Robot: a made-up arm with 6 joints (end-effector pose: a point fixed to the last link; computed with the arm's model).
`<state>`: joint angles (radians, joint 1 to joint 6).
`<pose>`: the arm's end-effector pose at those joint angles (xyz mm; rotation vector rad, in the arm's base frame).
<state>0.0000 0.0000 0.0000 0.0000 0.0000 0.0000</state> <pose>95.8 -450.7 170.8 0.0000 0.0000 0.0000</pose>
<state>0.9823 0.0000 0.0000 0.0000 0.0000 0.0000</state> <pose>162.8 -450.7 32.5 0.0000 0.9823 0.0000</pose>
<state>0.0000 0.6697 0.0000 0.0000 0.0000 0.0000</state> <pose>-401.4 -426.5 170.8 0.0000 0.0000 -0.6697</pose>
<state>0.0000 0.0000 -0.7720 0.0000 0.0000 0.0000</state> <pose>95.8 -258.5 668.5 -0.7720 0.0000 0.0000</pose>
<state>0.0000 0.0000 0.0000 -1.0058 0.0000 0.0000</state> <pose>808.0 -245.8 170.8 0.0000 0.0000 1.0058</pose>
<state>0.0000 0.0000 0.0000 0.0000 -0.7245 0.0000</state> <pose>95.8 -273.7 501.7 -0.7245 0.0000 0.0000</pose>
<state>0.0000 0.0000 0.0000 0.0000 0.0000 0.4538</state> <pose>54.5 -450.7 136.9 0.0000 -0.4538 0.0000</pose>
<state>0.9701 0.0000 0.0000 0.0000 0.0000 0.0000</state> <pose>162.9 -450.7 34.5 0.0000 0.9701 0.0000</pose>
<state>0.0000 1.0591 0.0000 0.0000 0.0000 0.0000</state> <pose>-646.8 -266.3 170.8 0.0000 0.0000 -1.0591</pose>
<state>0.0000 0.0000 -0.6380 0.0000 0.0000 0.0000</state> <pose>95.8 -318.7 595.2 -0.6380 0.0000 0.0000</pose>
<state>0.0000 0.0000 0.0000 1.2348 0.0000 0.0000</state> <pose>-498.3 212.2 170.8 0.0000 0.0000 -1.2348</pose>
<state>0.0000 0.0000 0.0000 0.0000 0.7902 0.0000</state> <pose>95.8 -343.5 -222.5 0.7902 0.0000 0.0000</pose>
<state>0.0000 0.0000 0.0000 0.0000 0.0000 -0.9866</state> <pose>208.1 -450.7 167.2 0.0000 0.9866 0.0000</pose>
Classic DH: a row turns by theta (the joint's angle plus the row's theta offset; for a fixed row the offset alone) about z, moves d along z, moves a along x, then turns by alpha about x. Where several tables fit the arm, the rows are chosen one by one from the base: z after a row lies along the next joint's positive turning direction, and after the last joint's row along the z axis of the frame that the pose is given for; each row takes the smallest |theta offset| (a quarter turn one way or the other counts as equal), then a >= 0, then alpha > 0; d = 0 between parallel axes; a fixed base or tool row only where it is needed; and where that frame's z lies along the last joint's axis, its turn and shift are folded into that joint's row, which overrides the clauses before.
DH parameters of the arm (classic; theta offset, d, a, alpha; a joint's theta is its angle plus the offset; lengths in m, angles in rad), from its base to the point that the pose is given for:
base (fixed): 0 0.039 0 -1.5708
joint 1: 0 0.2759 -0.118 -1.5708
joint 2: 1.5708 -0.1442 0.0181 1.5708
joint 3: 0 0.3836 -0.0413 -1.5708
joint 4: 0 0.0805 0.2247 1.5708
joint 5: 1.5708 -0.117 0.0382 1.5708
joint 6: -1.5708 0.5251 0.0528 1.5708
tool (fixed): 3.1416 0.1063 0 0

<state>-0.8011 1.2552 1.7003 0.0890 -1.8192 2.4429</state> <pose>-262.3 -72.4 -380.7 -1.3541 -2.5138 -1.1668</pose>
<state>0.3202 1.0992 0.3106 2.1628 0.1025 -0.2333</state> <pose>370.1 672.2 198.2 -0.2616 -0.0260 2.9874</pose>
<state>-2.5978 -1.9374 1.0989 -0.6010 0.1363 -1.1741</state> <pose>404.2 1072.9 305.3 -2.2174 0.3502 0.4021</pose>
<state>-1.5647 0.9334 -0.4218 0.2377 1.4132 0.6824</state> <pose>310.2 -69.4 -395.9 1.6337 -2.4347 -0.7634</pose>
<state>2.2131 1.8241 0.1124 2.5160 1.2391 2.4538</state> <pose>-449.7 -161.2 175.9 0.7059 0.9531 -1.6076</pose>
